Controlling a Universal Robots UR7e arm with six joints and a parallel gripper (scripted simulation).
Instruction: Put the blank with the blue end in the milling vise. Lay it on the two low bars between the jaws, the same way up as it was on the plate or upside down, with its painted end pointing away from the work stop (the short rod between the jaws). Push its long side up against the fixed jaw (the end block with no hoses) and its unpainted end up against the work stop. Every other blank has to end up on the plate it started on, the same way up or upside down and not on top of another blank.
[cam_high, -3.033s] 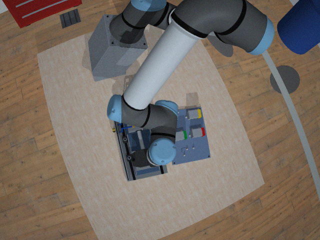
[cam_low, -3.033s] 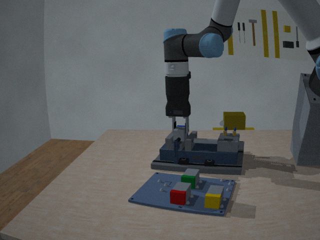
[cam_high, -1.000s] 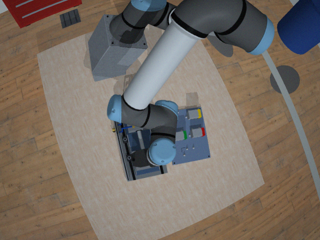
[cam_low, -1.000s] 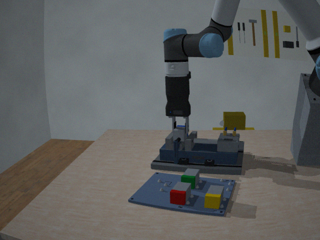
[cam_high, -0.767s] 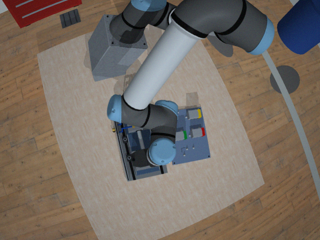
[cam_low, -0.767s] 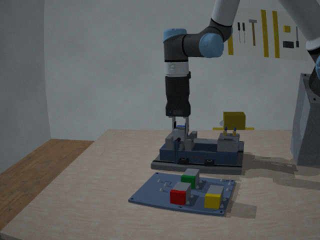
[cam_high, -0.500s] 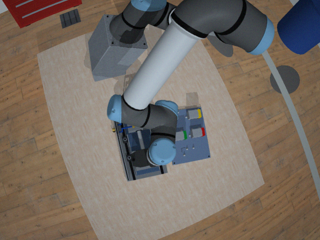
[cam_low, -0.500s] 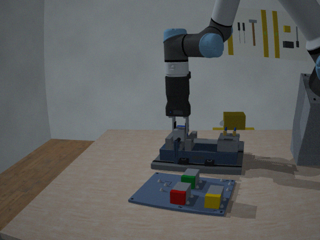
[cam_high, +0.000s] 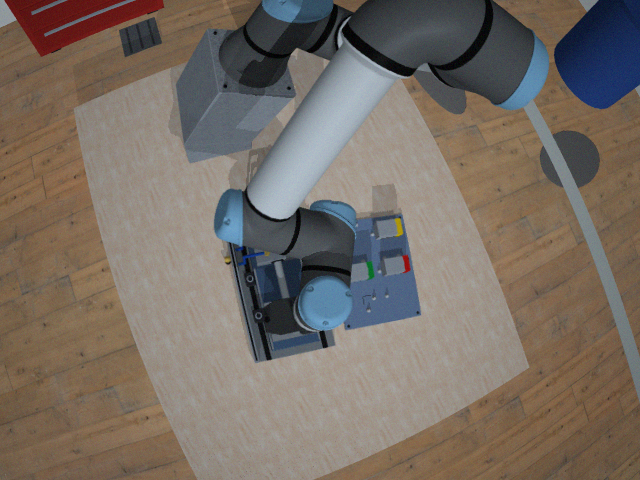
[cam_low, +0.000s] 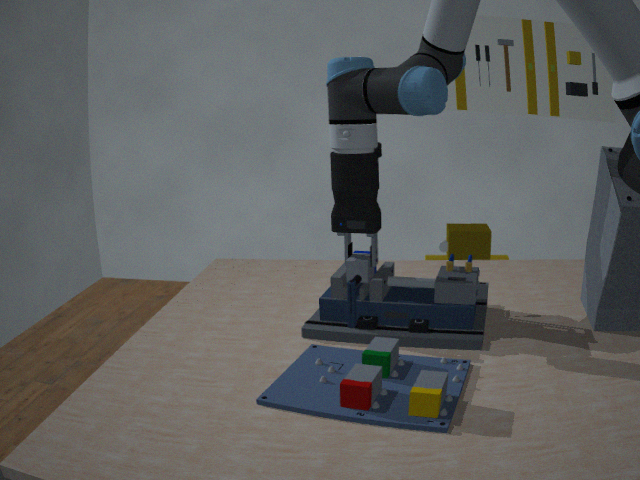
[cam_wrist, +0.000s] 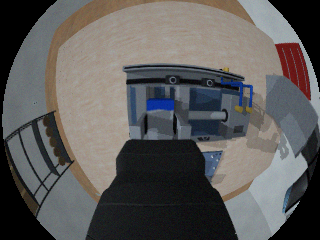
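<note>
Right now the fixed jaw is 4 cm below my hand, 3 cm ahead of it and 1 cm to the right of it. The rest, counted from my hand: milling vise (8 cm below, 7 cm behind, 2 cm to the left); then blue plate (24 cm to the left, 12 cm below, 2 cm behind); then green-ended blank (19 cm to the left, 10 cm below, 3 cm behind).
</note>
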